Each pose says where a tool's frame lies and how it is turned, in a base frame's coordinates. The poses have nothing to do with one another.
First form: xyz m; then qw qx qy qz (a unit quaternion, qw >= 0).
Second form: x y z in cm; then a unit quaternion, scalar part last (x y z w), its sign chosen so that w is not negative. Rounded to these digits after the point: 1 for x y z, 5 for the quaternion.
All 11 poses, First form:
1: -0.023 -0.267 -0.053 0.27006 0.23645 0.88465 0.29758
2: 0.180 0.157 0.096 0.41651 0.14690 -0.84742 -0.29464
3: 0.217 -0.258 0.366 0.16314 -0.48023 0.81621 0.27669
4: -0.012 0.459 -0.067 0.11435 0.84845 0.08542 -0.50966
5: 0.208 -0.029 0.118 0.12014 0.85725 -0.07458 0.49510
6: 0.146 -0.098 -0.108 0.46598 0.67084 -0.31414 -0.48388
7: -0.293 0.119 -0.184 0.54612 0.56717 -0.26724 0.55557
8: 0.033 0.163 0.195 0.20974 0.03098 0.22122 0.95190
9: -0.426 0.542 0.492 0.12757 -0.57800 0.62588 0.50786
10: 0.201 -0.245 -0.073 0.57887 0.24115 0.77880 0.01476
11: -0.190 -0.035 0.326 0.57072 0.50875 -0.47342 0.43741
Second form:
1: -2.3 -26.7 -5.3 0.23645 0.88465 0.29758 0.27006
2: 18.0 15.7 9.6 0.14690 -0.84742 -0.29464 0.41651
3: 21.7 -25.8 36.6 -0.48023 0.81621 0.27669 0.16314
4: -1.2 45.9 -6.7 0.84845 0.08542 -0.50966 0.11435
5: 20.8 -2.9 11.8 0.85725 -0.07458 0.49510 0.12014
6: 14.6 -9.8 -10.8 0.67084 -0.31414 -0.48388 0.46598
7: -29.3 11.9 -18.4 0.56717 -0.26724 0.55557 0.54612
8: 3.3 16.3 19.5 0.03098 0.22122 0.95190 0.20974
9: -42.6 54.2 49.2 -0.57800 0.62588 0.50786 0.12757
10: 20.1 -24.5 -7.3 0.24115 0.77880 0.01476 0.57887
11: -19.0 -3.5 32.6 0.50875 -0.47342 0.43741 0.57072
